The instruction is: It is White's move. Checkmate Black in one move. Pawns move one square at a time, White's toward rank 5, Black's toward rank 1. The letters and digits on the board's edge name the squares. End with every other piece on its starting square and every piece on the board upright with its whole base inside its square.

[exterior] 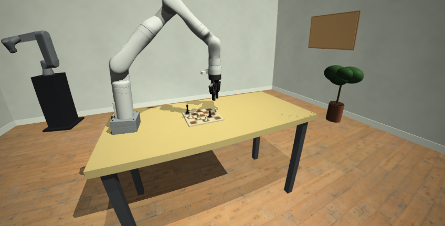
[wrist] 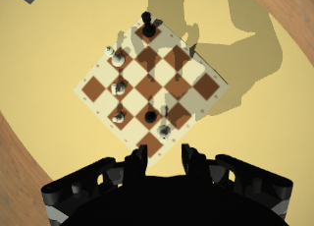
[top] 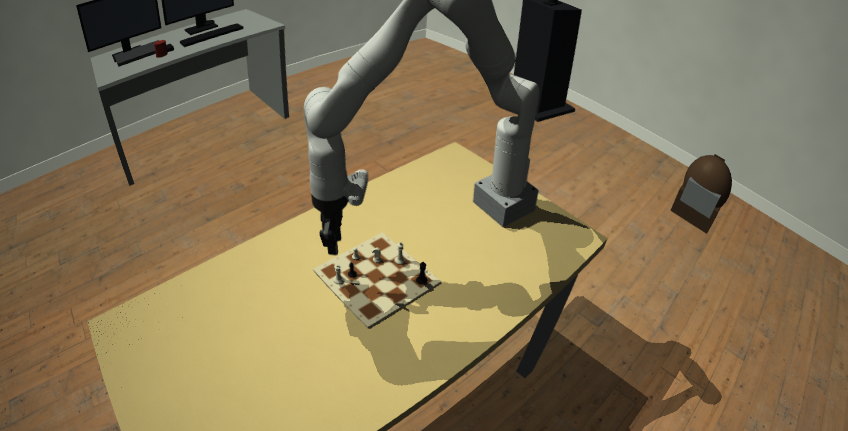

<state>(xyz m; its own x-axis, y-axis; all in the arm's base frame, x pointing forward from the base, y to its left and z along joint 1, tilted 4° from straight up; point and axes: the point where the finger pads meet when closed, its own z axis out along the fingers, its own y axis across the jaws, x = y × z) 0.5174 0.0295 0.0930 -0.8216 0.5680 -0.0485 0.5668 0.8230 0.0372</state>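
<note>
Right now the black pawn is 40 mm behind my hand and 110 mm below it. From my hand the other things lie so: small white piece (70 mm behind, 50 mm to the right, 120 mm below); chessboard (80 mm behind, 30 mm to the left, 130 mm below); tall white piece (160 mm behind, 10 mm to the left, 100 mm below).
</note>
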